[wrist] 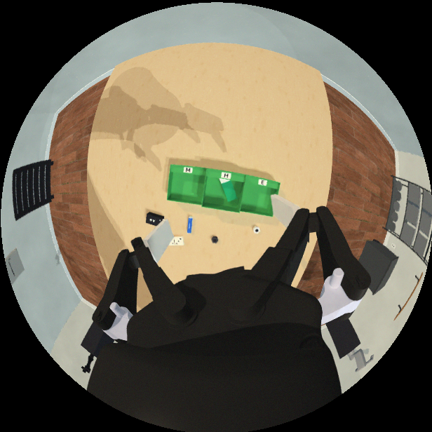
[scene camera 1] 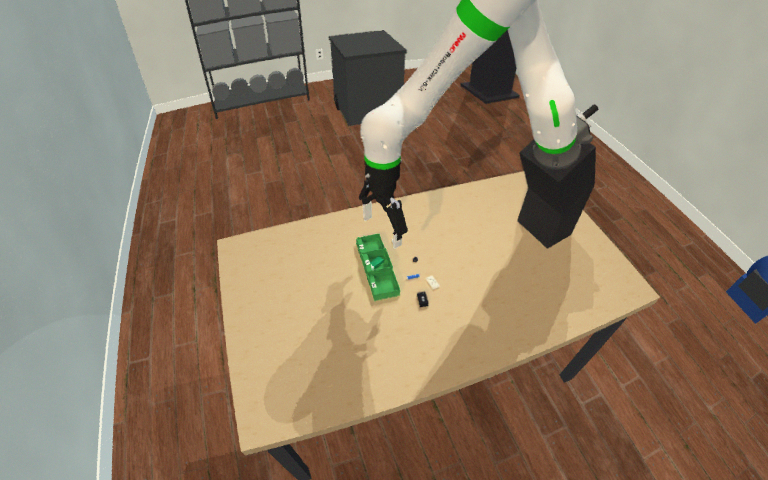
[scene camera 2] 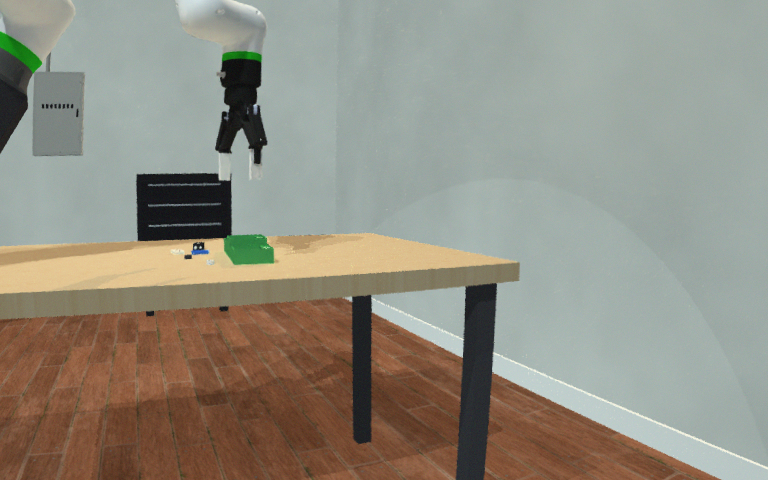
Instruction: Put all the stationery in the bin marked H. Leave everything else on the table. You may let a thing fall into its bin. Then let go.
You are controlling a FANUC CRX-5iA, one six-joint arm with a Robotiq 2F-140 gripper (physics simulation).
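Where they show: gripper, fingertip midpoint: (scene camera 1: pixel 382 232) (scene camera 2: pixel 239 180); arm's base at its link origin: (scene camera 1: pixel 556 149).
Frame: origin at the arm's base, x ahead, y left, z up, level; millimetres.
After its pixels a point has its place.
A green block with a white end (scene camera 1: pixel 377 261) {x 556, y -121, z -380 mm} (wrist: pixel 229 191), like an eraser, lies tilted inside the middle bin, marked H (wrist: pixel 214 194). Bins M (wrist: pixel 186 188) and E (wrist: pixel 256 199) adjoin it on either side. My gripper (scene camera 1: pixel 382 226) {x 549, y -102, z -225 mm} (scene camera 2: pixel 240 169) {x 549, y -102, z -225 mm} (wrist: pixel 219 216) is wide open and empty, high above the bins. A short blue stick (scene camera 1: pixel 412 276) {x 475, y -22, z -391 mm} (scene camera 2: pixel 199 252) {x 469, y -27, z -395 mm} (wrist: pixel 190 224) lies on the table beside the bins; I cannot tell exactly what it is. The bins' inside is hidden in the scene camera 2 view.
On the table (scene camera 1: pixel 294 305) {x 864, y -82, z -400 mm} near the bins are a black block (scene camera 1: pixel 422 299) {x 494, y 78, z -383 mm} (scene camera 2: pixel 198 246) {x 484, y 50, z -389 mm} (wrist: pixel 154 218), a white dotted tile (scene camera 1: pixel 432 282) {x 427, y 28, z -393 mm} (scene camera 2: pixel 177 251) {x 421, y 2, z -393 mm} (wrist: pixel 177 241), a dark nut-like piece (scene camera 1: pixel 415 259) {x 430, y -84, z -394 mm} (scene camera 2: pixel 188 256) {x 429, y -94, z -394 mm} (wrist: pixel 214 239) and a white ring-like piece (scene camera 2: pixel 210 262) {x 454, y -203, z -395 mm} (wrist: pixel 256 230).
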